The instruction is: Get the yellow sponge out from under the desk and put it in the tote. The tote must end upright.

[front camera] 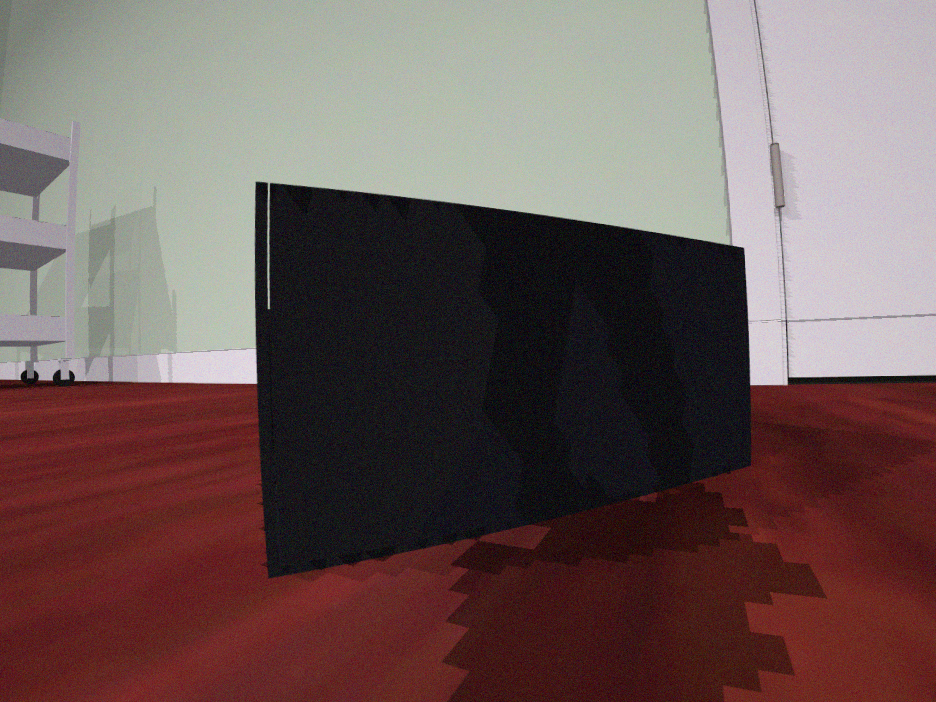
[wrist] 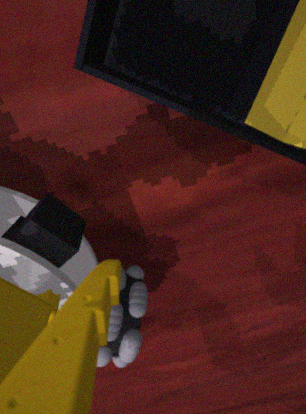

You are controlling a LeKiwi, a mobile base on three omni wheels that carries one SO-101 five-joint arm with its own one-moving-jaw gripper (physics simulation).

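Places are measured from the arm's base along level axes (x left, y back, z up), in millimetres.
Where they show: end effector, tool point: (wrist: 119, 276); arm's base, origin of the base link: (wrist: 2, 292).
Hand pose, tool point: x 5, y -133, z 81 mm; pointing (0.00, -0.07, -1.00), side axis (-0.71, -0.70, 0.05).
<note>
Each offset is from my tool point to the top centre of the thing. "pt": to the spot under its first point.
The black tote @[dy -198, dx +24, dz -71 mm] (front camera: 393, 362) (wrist: 170, 102) stands upright on the red floor in the front view, and part of its open top shows in the upper wrist view. The yellow sponge @[pt dy -105, dx -54, dz -131 mm] (wrist: 282, 95) lies inside the tote by its near wall, at the right edge of the wrist view and partly cut off. The tote's wall hides it in the front view. My gripper (wrist: 114, 267) is open and empty; one notched jaw shows at the lower left of the wrist view, outside the tote and apart from the sponge. The gripper does not show in the front view. The desk does not show.
A grey shelf cart (front camera: 74, 226) on casters stands at the far left by the green wall (front camera: 483, 113). A white door (front camera: 854, 188) with a handle is at the right. Part of my base with a roller wheel (wrist: 131, 320) shows at the lower left of the wrist view.
</note>
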